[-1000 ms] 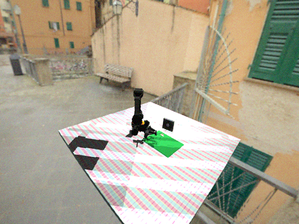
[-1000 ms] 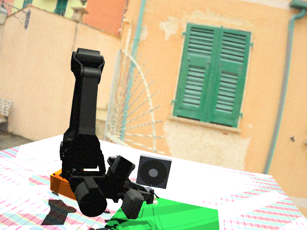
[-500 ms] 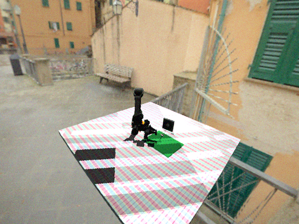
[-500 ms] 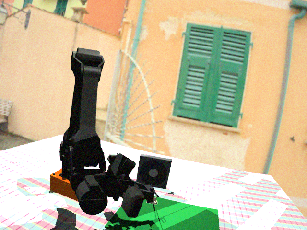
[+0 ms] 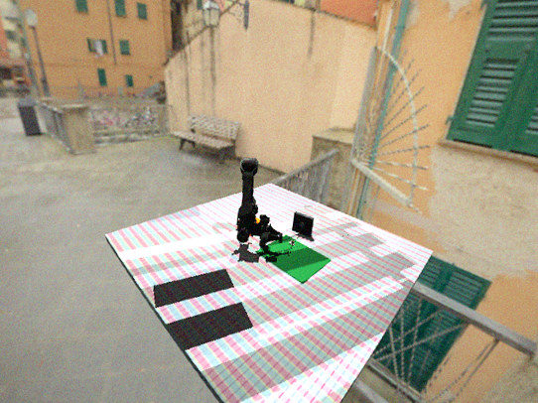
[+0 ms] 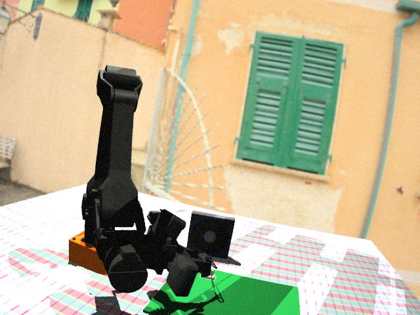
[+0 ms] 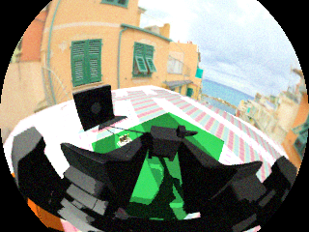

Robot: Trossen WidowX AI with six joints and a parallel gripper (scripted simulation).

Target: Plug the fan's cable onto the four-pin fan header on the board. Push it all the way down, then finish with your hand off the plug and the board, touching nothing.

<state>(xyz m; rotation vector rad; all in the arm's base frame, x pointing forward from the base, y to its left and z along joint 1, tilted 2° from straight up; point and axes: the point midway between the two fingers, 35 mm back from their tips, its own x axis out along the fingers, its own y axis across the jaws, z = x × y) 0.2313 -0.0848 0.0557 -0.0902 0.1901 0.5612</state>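
The green board is 70 mm ahead of my gripper tip, 20 mm to the left of it and 110 mm below it.
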